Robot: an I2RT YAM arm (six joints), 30 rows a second.
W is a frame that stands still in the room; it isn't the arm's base.
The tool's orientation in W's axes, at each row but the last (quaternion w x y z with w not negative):
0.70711 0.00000 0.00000 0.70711
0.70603 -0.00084 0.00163 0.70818
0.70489 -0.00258 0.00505 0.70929
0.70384 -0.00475 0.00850 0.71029
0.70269 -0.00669 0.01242 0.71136
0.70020 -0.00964 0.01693 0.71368
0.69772 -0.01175 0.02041 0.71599
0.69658 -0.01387 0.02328 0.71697
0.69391 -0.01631 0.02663 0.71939
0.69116 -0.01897 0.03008 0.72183
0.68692 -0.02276 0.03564 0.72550
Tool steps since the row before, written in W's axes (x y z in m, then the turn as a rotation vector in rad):
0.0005 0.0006 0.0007 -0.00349 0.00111 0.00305
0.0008 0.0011 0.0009 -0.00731 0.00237 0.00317
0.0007 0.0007 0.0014 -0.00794 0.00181 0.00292
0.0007 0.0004 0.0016 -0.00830 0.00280 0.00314
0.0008 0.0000 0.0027 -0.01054 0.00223 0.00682
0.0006 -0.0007 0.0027 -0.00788 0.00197 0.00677
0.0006 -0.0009 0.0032 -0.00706 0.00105 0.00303
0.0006 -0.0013 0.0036 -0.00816 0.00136 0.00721
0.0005 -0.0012 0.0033 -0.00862 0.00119 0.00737
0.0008 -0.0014 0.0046 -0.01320 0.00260 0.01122
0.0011 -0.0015 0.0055 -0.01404 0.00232 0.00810
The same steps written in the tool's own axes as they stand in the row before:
0.0006 -0.0005 0.0007 0.00111 0.00349 0.00305
0.0011 -0.0008 0.0009 0.00238 0.00731 0.00317
0.0007 -0.0007 0.0014 0.00183 0.00794 0.00291
0.0004 -0.0007 0.0016 0.00282 0.00829 0.00315
-0.0001 -0.0008 0.0027 0.00218 0.01057 0.00679
-0.0008 -0.0006 0.0027 0.00187 0.00791 0.00676
-0.0011 -0.0005 0.0032 0.00110 0.00707 0.00299
-0.0015 -0.0005 0.0035 0.00122 0.00822 0.00717
-0.0014 -0.0004 0.0032 0.00106 0.00869 0.00731
-0.0017 -0.0007 0.0045 0.00240 0.01327 0.01119
-0.0020 -0.0009 0.0054 0.00242 0.01406 0.00804

